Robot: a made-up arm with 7 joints. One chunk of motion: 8 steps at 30 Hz.
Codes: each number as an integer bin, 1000 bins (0 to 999) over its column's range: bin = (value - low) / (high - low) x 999, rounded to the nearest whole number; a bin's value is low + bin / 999 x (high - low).
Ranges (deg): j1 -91.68..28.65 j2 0..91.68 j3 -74.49..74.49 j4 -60.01..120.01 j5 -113..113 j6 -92.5..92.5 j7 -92.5..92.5
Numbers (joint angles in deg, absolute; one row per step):
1: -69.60 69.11 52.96 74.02 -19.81 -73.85 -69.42
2: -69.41 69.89 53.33 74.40 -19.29 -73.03 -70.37
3: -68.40 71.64 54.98 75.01 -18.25 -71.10 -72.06
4: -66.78 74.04 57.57 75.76 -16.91 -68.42 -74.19
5: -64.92 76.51 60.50 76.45 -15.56 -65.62 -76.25
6: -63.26 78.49 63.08 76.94 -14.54 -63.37 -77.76
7: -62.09 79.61 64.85 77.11 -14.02 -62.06 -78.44
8: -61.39 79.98 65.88 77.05 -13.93 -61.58 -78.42
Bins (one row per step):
1: 183 753 855 744 412 101 125
2: 185 762 857 746 414 105 120
3: 193 781 868 749 419 116 110
4: 207 807 886 753 425 130 99
5: 222 834 905 757 431 145 88
6: 236 855 922 760 435 157 80
7: 246 867 934 761 438 164 76
8: 251 872 941 761 438 167 76

